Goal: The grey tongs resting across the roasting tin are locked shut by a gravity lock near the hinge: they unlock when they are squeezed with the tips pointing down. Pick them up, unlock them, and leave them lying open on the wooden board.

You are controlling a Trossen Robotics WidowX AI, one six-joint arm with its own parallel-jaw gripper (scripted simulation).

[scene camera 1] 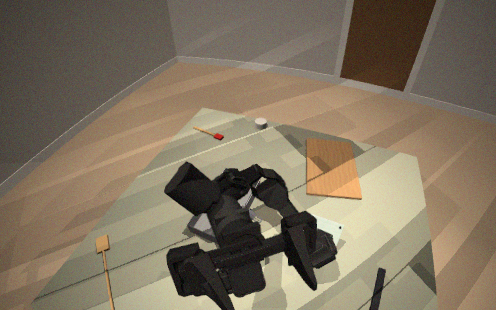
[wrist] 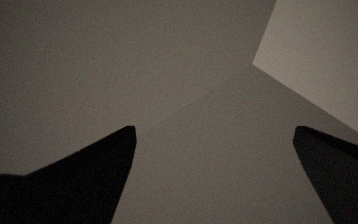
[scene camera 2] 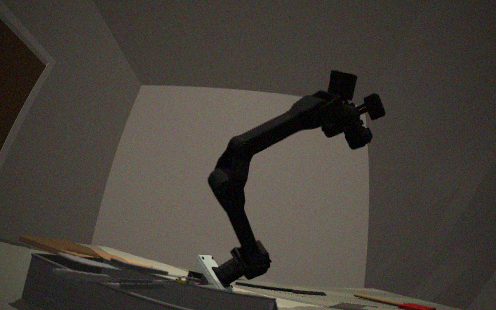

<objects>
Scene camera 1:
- wooden board
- roasting tin
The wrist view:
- my gripper
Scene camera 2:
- my gripper
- wooden board
</objects>
